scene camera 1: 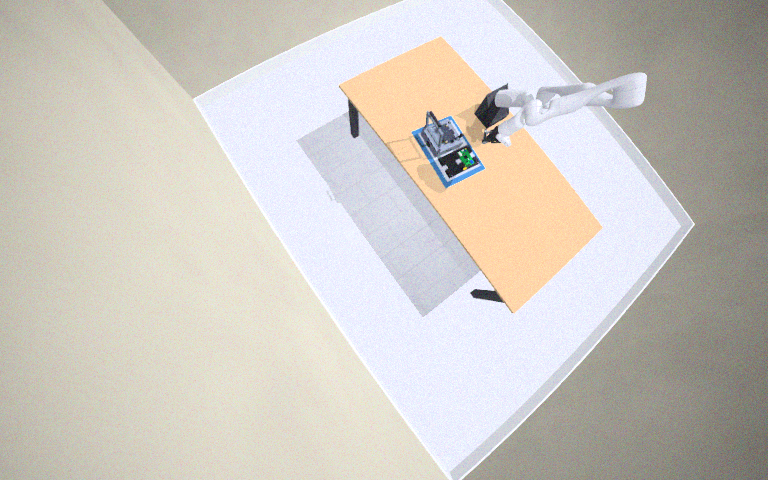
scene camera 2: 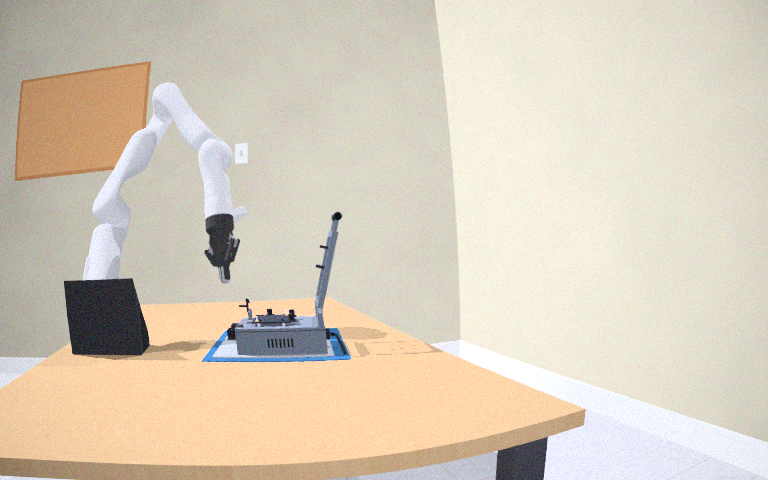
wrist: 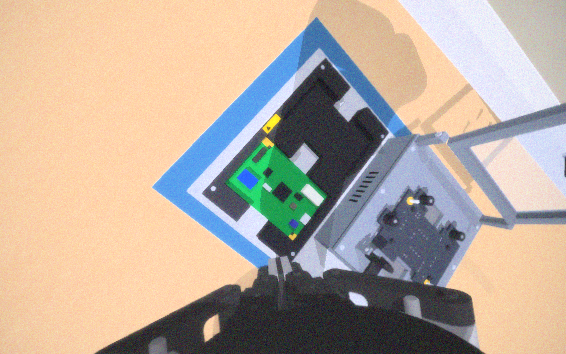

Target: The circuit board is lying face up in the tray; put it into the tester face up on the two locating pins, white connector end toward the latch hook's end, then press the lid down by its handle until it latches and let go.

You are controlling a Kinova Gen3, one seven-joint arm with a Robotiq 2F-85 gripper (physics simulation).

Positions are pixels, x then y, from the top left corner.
Labels:
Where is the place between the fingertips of my gripper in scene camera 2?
225, 282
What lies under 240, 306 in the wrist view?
My gripper.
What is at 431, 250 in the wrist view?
A plate with black pins.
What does my gripper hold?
Nothing.

